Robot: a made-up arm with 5 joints.
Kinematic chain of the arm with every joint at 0, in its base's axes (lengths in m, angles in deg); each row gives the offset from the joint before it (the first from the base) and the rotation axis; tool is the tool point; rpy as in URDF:
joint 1: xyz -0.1 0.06 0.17 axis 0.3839 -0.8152 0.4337
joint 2: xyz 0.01 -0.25 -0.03 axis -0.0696 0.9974 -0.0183
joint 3: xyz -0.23 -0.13 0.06 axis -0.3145 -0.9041 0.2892
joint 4: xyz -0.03 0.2 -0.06 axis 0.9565 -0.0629 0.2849
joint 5: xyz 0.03 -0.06 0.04 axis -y
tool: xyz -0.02 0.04 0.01 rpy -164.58 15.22 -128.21
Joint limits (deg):
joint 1: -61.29..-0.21
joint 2: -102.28..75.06
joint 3: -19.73..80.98
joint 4: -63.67..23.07
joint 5: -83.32..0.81
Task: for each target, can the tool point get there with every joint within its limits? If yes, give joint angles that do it. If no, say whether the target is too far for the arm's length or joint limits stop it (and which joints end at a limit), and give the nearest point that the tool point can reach.
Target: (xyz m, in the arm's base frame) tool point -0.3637 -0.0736 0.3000
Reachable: yes | joints -31.64 7.93 67.23 -16.31 -50.06
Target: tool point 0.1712 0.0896 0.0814
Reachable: no: joint limits stop it (at a limit: joint 1, joint 2, joint 3, joint 4) | nearest point 0.0219 -0.1052 -0.0659 | short by 0.286 m
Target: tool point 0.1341 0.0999 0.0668
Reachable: no: joint limits stop it (at a limit: joint 1, joint 2, joint 3, joint 4) | nearest point 0.0190 -0.1026 -0.0669 | short by 0.269 m
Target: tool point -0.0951 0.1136 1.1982
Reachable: no: too far | nearest point -0.1342 0.0087 0.4765 | short by 0.730 m
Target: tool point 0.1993 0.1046 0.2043
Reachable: no: joint limits stop it (at a limit: joint 1, joint 2, joint 3, joint 4) | nearest point 0.0325 -0.0267 0.3322 | short by 0.248 m
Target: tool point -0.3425 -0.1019 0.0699
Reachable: yes | joints -11.01 -43.83 -1.31 -32.57 -27.51
